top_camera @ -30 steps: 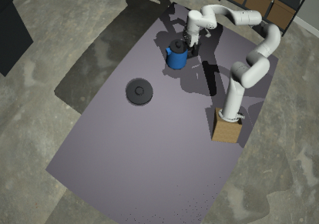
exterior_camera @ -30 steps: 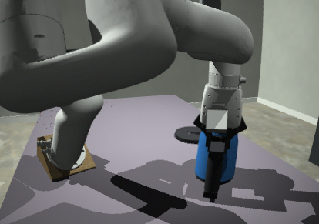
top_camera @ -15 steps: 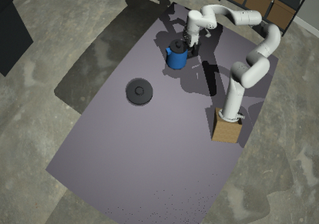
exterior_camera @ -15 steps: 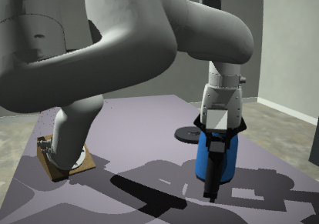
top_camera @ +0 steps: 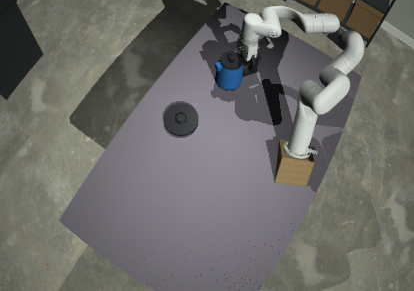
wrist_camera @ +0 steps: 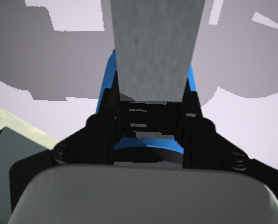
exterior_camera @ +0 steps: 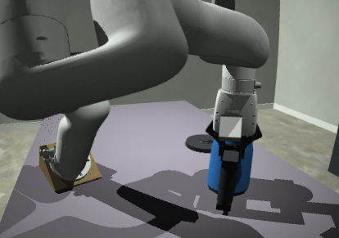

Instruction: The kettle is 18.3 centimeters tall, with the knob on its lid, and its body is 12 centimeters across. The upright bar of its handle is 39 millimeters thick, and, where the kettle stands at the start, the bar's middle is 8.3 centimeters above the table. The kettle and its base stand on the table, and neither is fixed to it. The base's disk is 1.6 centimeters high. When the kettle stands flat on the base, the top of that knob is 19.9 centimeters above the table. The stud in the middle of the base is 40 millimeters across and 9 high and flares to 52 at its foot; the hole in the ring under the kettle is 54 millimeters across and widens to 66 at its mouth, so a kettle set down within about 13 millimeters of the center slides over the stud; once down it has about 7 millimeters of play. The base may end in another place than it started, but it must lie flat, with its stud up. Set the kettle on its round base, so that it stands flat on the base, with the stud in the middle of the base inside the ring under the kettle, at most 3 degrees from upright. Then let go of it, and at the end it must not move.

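My gripper is now 50 mm above the blue kettle, 30 mm to the right of it and 20 mm short of it. Round my hand: round black base (330 mm to the left, 160 mm ahead, 130 mm below).
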